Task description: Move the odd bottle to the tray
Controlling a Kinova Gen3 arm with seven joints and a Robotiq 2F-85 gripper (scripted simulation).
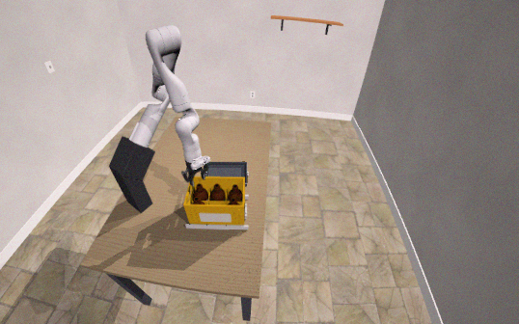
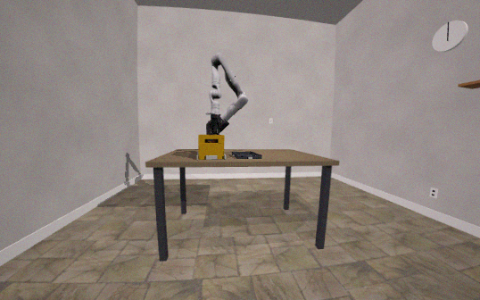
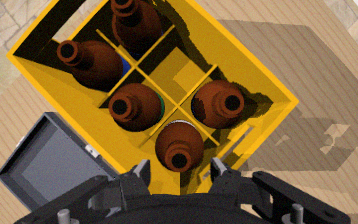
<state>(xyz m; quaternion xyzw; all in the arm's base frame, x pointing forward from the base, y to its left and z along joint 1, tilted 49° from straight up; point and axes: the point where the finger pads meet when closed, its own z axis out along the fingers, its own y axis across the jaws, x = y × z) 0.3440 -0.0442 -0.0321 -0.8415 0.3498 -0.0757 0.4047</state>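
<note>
Now: hand 9 cm short of the yellow crate, 3 cm to the left of it and 12 cm above it. Round my hand: dark grey tray 7 cm ahead, 26 cm to the left, 19 cm below.
</note>
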